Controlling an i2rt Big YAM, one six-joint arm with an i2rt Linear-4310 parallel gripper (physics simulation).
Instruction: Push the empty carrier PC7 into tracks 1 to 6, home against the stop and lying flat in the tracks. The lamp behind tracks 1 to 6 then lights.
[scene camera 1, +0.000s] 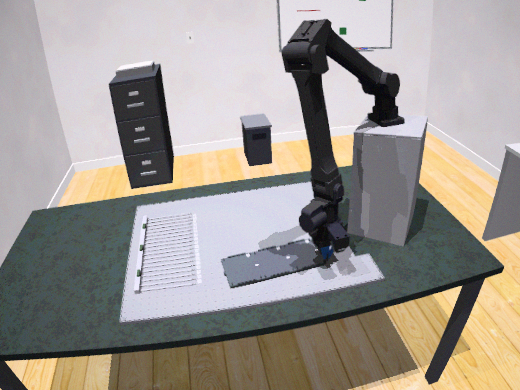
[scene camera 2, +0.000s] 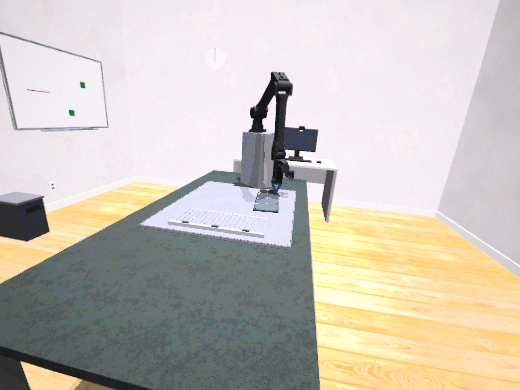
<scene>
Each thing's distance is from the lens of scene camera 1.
dark grey carrier (scene camera 1: 241, 269): 1.18 m
</scene>
